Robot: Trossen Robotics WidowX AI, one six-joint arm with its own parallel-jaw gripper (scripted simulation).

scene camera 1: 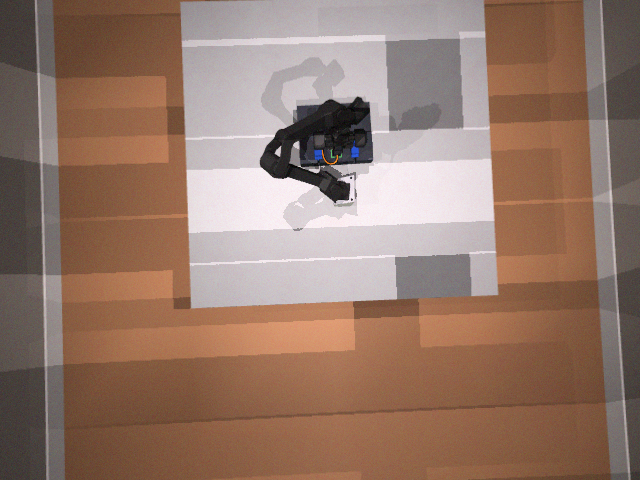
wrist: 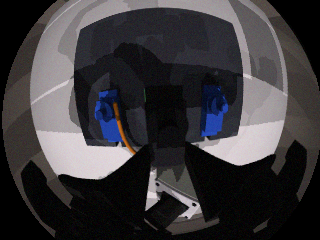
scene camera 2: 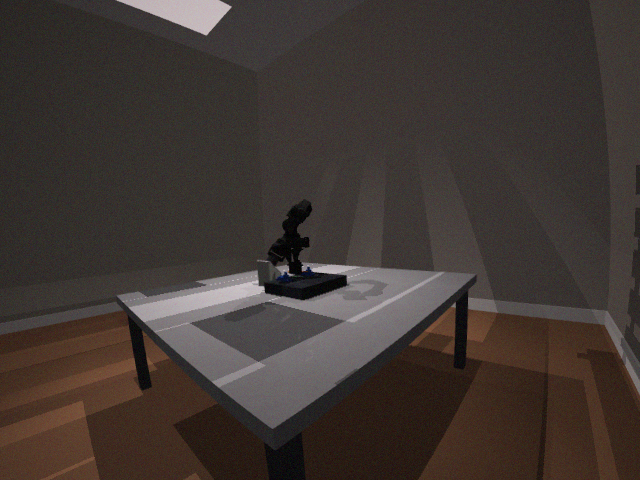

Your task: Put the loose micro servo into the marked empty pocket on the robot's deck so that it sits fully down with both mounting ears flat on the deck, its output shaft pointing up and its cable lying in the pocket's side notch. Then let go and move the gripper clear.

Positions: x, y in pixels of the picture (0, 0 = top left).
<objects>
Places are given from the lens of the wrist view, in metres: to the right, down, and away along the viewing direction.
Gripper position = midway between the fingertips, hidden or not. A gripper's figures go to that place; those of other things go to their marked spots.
gripper (wrist: 166, 147): 0.00, 0.03, 0.10
micro servo (wrist: 165, 110): 0.00, -0.01, 0.07
deck (wrist: 127, 52): -0.05, -0.10, 0.12
The marked spots on the micro servo and the deck are 0.12 m apart.
</objects>
